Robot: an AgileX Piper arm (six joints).
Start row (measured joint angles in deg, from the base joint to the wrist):
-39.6, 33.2, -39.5, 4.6, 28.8, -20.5
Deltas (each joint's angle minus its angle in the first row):
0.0, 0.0, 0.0, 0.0, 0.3, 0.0
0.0, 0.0, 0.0, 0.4, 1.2, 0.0
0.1, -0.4, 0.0, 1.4, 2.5, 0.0
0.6, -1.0, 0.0, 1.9, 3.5, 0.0
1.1, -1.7, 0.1, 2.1, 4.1, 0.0
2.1, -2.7, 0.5, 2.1, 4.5, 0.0
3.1, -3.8, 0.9, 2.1, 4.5, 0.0
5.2, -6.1, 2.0, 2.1, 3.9, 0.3
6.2, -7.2, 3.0, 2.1, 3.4, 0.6
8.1, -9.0, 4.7, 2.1, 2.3, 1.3
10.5, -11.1, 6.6, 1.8, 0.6, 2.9
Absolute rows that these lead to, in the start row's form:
-39.6, 33.2, -39.5, 4.6, 29.1, -20.5
-39.6, 33.2, -39.5, 5.0, 30.0, -20.5
-39.5, 32.8, -39.5, 6.0, 31.3, -20.5
-39.0, 32.2, -39.5, 6.5, 32.3, -20.5
-38.5, 31.5, -39.4, 6.7, 32.9, -20.5
-37.5, 30.5, -39.0, 6.7, 33.3, -20.5
-36.5, 29.4, -38.6, 6.7, 33.3, -20.5
-34.4, 27.1, -37.5, 6.7, 32.7, -20.2
-33.4, 26.0, -36.5, 6.7, 32.2, -19.9
-31.5, 24.2, -34.8, 6.7, 31.1, -19.2
-29.1, 22.1, -32.9, 6.4, 29.4, -17.6

